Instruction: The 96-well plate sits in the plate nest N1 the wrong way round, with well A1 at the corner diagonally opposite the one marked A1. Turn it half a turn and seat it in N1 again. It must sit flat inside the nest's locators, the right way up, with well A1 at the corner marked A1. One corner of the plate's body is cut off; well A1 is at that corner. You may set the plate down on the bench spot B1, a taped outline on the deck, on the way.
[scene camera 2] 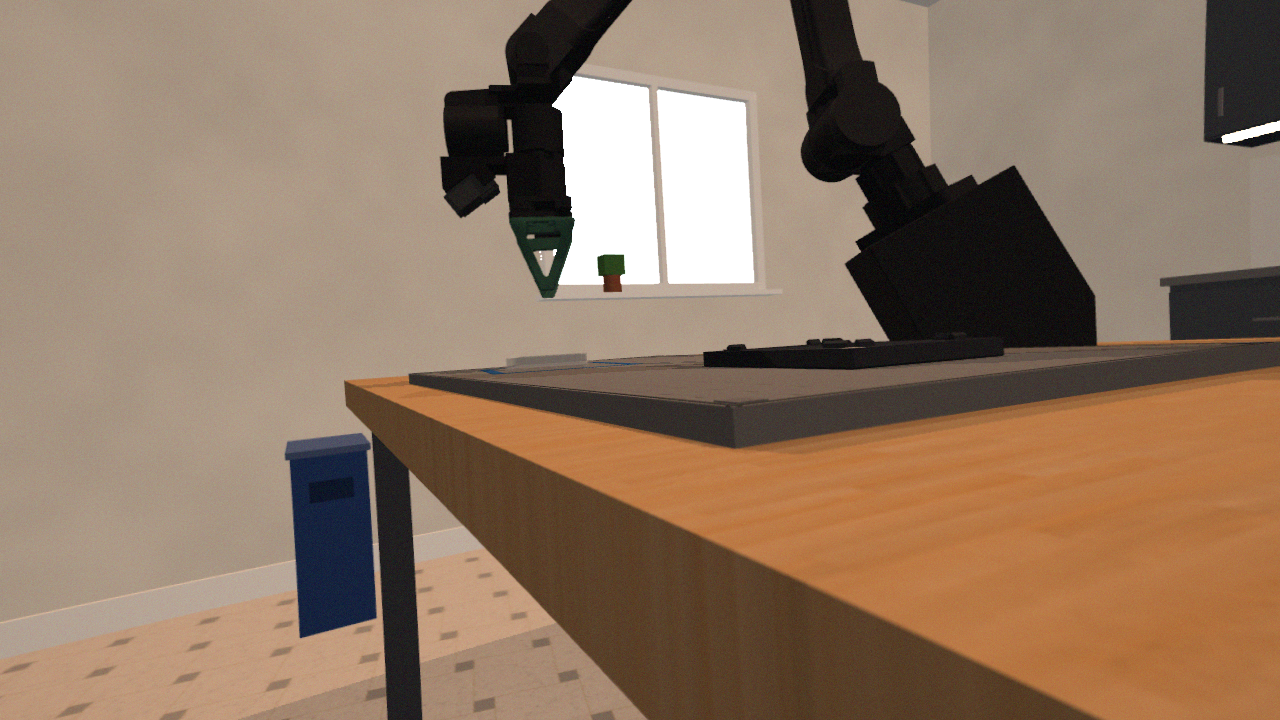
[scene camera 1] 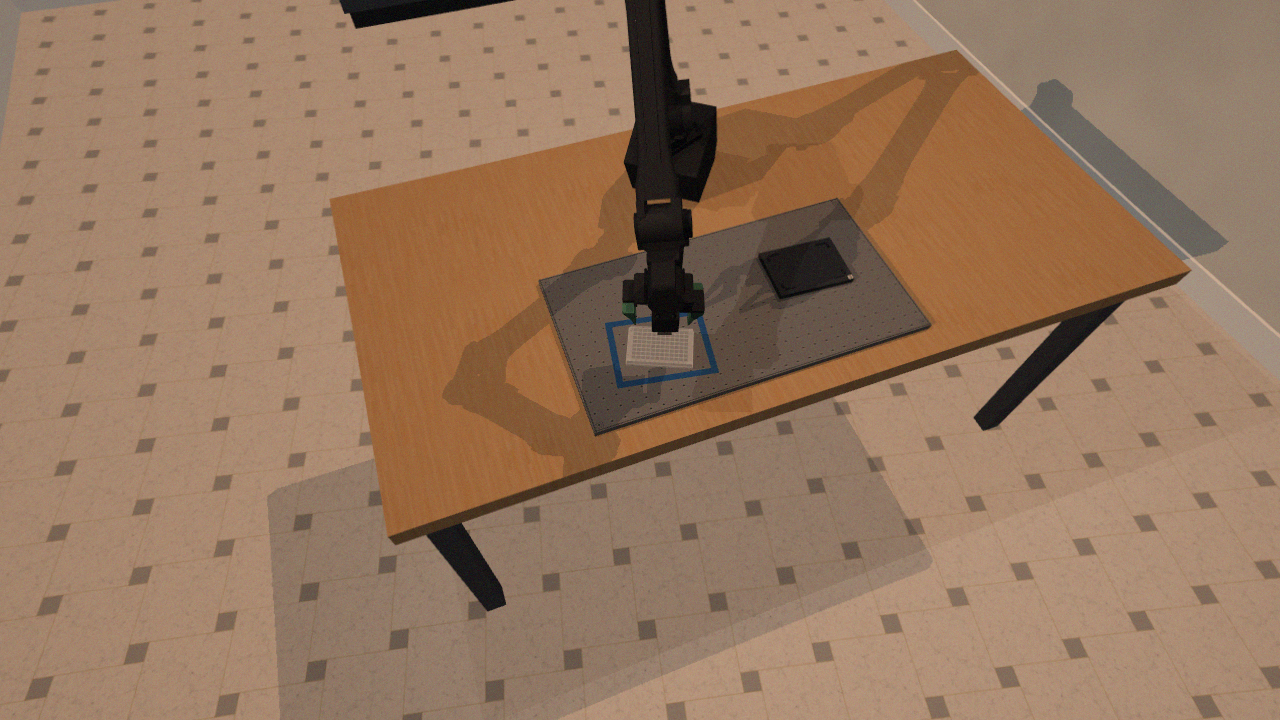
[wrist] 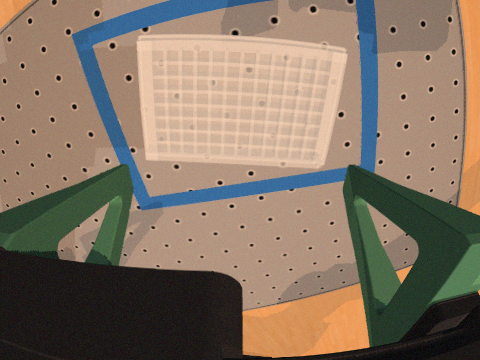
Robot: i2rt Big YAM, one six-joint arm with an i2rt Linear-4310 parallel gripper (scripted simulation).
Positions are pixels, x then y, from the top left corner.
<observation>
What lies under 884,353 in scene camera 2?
A black plate nest N1.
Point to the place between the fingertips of my gripper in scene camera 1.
661,322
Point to a black plate nest N1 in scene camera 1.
809,267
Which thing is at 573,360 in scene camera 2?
A 96-well plate.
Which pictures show the 96-well plate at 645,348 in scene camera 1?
Scene camera 2, scene camera 1 and the wrist view: all of them.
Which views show my gripper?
Scene camera 2, scene camera 1 and the wrist view: all of them.
</observation>
